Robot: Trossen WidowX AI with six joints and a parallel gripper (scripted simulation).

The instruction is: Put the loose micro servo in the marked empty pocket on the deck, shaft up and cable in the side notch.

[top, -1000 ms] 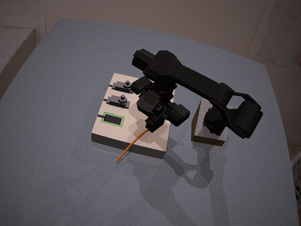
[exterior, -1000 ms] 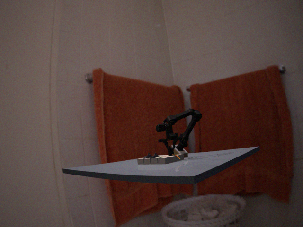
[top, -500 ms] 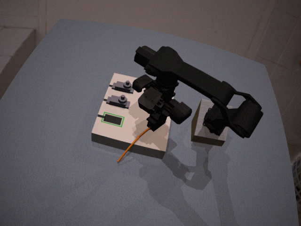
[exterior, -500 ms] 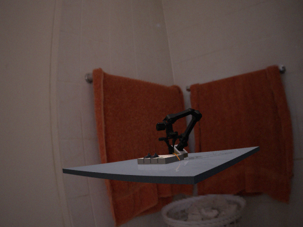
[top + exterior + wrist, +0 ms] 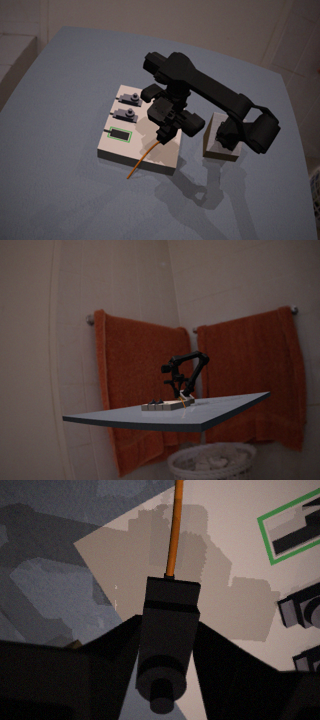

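My gripper tip is now 30 mm short of the beige deck, 80 mm to the left of it and 100 mm above it.
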